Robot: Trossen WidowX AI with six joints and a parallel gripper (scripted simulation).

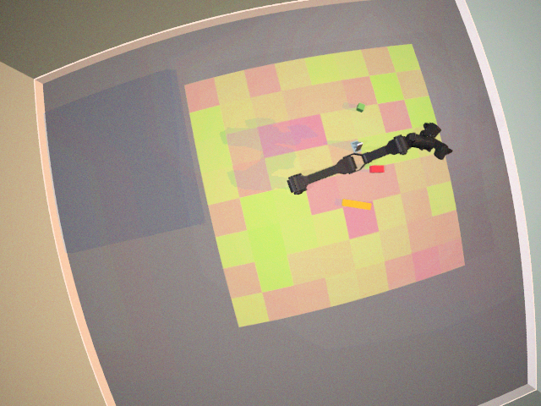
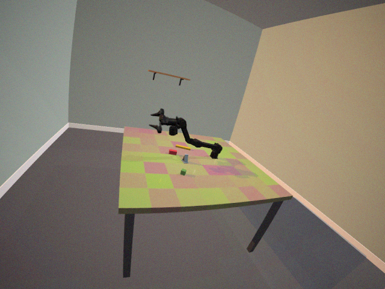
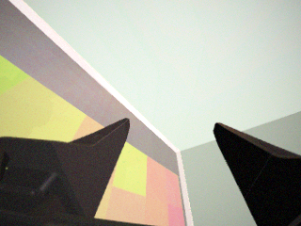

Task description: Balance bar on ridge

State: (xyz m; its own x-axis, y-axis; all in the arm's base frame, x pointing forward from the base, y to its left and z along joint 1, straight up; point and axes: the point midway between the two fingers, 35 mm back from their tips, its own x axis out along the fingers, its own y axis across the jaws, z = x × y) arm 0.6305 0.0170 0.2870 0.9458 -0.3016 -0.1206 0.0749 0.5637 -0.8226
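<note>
The orange bar lies 390 mm behind my gripper tip, 170 mm to the right of it and 270 mm below it. Round my gripper tip: red block: 250 mm behind, 20 mm to the right, 270 mm below; then green cube: 250 mm behind, 310 mm to the left, 270 mm below.
</note>
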